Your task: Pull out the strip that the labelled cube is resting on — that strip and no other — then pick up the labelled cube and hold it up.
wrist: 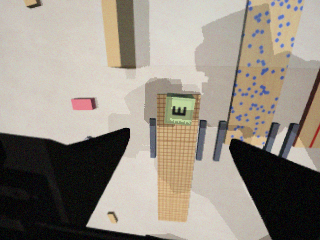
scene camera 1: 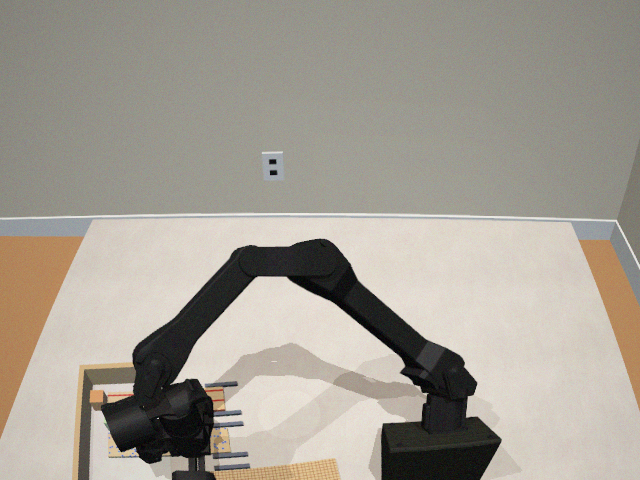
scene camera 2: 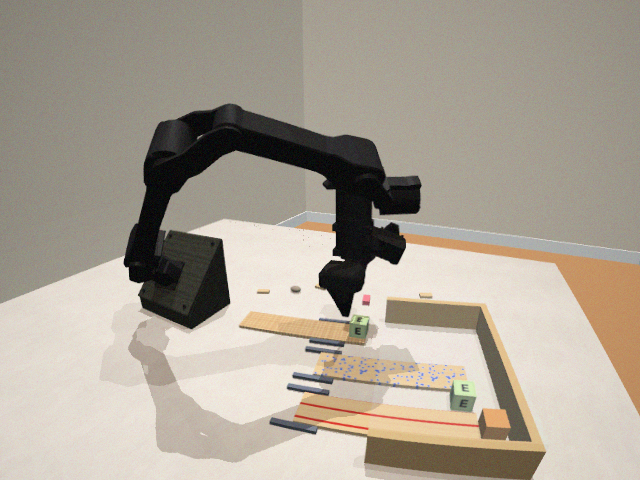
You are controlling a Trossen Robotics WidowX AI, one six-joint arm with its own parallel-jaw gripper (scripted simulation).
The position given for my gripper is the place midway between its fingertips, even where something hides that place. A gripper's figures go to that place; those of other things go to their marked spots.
Scene:
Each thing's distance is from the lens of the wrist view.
my gripper (wrist: 179,138): 0.12 m
grid strip (wrist: 176,144): 0.19 m

